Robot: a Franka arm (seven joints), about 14 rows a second.
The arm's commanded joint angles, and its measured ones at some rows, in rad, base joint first. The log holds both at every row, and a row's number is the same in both.
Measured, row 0:
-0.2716 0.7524 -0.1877 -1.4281 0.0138 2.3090 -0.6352
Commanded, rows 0 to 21:
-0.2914 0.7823 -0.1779 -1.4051 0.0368 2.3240 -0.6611
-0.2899 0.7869 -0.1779 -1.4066 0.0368 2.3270 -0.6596
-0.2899 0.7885 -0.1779 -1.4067 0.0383 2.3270 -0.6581
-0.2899 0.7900 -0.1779 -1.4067 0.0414 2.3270 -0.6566
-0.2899 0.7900 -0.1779 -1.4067 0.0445 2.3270 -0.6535
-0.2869 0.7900 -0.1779 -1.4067 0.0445 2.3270 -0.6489
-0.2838 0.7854 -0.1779 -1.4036 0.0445 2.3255 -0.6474
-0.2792 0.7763 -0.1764 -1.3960 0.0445 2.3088 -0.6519
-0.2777 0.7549 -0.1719 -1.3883 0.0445 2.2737 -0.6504
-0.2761 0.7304 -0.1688 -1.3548 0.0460 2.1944 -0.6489
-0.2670 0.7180 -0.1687 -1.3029 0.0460 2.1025 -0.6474
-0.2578 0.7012 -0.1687 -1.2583 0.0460 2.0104 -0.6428
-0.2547 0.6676 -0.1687 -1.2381 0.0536 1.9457 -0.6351
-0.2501 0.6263 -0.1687 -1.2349 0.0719 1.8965 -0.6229
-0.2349 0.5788 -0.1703 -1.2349 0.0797 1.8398 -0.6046
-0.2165 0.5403 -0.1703 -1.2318 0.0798 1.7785 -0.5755
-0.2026 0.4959 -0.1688 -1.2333 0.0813 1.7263 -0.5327
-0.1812 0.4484 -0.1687 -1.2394 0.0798 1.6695 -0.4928
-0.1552 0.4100 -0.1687 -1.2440 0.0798 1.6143 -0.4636
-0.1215 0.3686 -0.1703 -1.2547 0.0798 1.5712 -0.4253
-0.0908 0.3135 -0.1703 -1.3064 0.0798 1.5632 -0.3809
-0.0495 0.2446 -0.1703 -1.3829 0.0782 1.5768 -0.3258
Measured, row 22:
-0.1167 0.3809 -0.1654 -1.2302 0.0721 1.5695 -0.4211
